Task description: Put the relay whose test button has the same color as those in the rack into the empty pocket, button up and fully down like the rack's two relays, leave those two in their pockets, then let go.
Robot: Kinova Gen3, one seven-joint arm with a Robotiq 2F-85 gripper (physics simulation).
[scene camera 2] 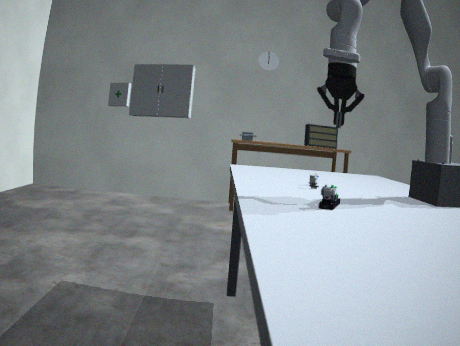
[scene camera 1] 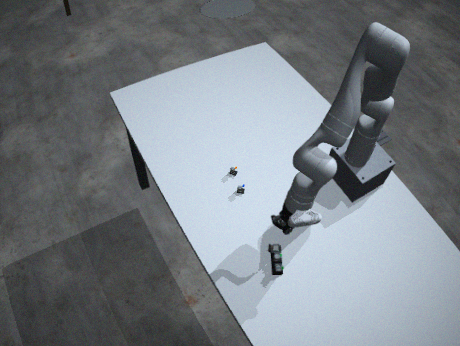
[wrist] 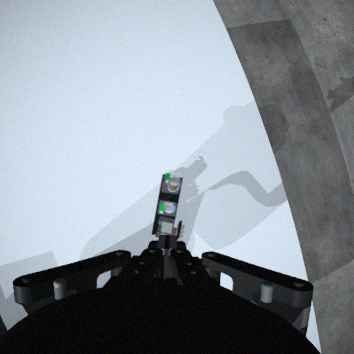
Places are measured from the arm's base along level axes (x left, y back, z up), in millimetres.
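Where they show: gripper, between the fingertips: [scene camera 2: 338, 127] [scene camera 1: 285, 231] [wrist: 167, 246]; arm's base, origin of its link: [scene camera 2: 436, 162] [scene camera 1: 355, 157].
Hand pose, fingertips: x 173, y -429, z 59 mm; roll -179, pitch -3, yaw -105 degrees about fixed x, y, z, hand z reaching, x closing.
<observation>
Things, the pixels of their top centre, and the offset from my fingertips. Level surfaces: height alone.
- black rack, centre of its top: [wrist: 166, 206] [scene camera 2: 330, 196] [scene camera 1: 277, 258] dx +12, dy -7, dz -169 mm
- third relay, centre of its top: [wrist: 170, 230] [scene camera 1: 274, 246] dx -24, dy -3, dz -146 mm
- orange-button relay, centre of its top: [scene camera 1: 233, 166] dx -377, dy +19, dz -148 mm
- blue-button relay, centre of its top: [scene camera 2: 315, 175] [scene camera 1: 241, 185] dx -291, dy +7, dz -148 mm
- white table, height of its surface: dz -192 mm
The black rack [scene camera 1: 277, 272] [scene camera 2: 328, 205] [wrist: 169, 197] stands on the table with two green-button relays [wrist: 173, 184] [wrist: 167, 207] upright in it. A third relay [scene camera 1: 274, 247] [wrist: 167, 228] is at the end pocket nearest the gripper in the wrist view. A green sliver shows at its left, and a dark part sticks out past the rack's right side. It looks tipped or turned unlike the other two; its depth is unclear. My gripper [scene camera 1: 286, 230] [scene camera 2: 339, 124] [wrist: 167, 246] is shut and empty, well above the rack. An orange-button relay [scene camera 1: 233, 171] and a blue-button relay [scene camera 1: 240, 190] stand apart.
The white table [scene camera 1: 200, 115] [scene camera 2: 350, 260] carries the arm's dark base [scene camera 1: 362, 172] [scene camera 2: 435, 182] at one side. The table's long edge runs beyond the rack, opposite the base. A wooden bench [scene camera 2: 280, 146] stands behind, near the wall.
</observation>
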